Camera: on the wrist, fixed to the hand. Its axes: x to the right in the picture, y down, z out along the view.
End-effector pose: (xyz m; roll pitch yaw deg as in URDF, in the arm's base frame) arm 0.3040 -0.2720 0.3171 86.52 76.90 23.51
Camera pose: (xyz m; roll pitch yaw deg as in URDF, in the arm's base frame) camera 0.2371 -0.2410 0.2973 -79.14 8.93 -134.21
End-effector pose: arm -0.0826 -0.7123 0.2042 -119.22 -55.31 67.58
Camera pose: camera -0.0782 -0.7722 0.2514 122.50 -19.62 -164.13
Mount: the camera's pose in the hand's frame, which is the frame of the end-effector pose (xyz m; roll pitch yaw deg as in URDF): 0.0082 -0.0488 -0.0582 7.00 -18.52 -93.39
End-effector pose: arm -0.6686 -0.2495 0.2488 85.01 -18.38 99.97
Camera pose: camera -0.7258 -0.2345 0.2004 40.99 62.41 40.53
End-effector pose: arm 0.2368 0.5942 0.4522 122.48 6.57 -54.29
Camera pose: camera 0.3020 0.6325 0.4414 -138.94 73.00 70.43
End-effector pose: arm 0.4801 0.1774 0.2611 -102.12 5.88 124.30
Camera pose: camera 0.5106 0.2155 0.3199 -167.97 -59.32 -149.32
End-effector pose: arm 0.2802 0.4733 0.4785 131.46 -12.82 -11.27
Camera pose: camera 0.3025 0.5463 0.4822 161.65 65.39 57.70
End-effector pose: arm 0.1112 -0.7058 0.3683 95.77 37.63 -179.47
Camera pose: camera 0.1314 -0.7684 0.3295 -69.06 47.47 19.60
